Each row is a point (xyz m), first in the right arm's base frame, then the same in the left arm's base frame.
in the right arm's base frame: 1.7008 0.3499 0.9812
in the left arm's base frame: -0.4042 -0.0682 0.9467
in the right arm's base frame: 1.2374 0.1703 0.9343
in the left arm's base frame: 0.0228 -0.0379 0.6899
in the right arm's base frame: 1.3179 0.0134 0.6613
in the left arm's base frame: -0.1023 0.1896 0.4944
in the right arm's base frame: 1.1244 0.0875 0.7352
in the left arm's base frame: 0.0604 0.0447 0.4640
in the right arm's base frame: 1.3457 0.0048 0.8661
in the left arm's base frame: -0.0333 0.1637 0.6876
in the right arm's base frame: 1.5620 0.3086 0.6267
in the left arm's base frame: -0.4282 0.0002 0.5707
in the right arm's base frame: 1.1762 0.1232 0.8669
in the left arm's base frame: 0.0615 0.0005 0.6031
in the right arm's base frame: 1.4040 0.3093 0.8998
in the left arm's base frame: -0.1808 -0.1070 0.7346
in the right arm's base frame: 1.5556 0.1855 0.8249
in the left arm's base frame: -0.2910 0.0709 0.7457
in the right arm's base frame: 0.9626 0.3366 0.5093
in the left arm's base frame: 0.0018 -0.1898 0.1797
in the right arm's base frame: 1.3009 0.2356 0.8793
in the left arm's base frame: -0.0775 -0.0669 0.6698
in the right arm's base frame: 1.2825 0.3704 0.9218
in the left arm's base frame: -0.0947 -0.2064 0.6936
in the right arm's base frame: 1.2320 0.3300 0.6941
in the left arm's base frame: -0.1366 -0.1374 0.4711
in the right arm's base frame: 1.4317 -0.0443 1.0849
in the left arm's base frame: 0.0093 0.1906 0.9225
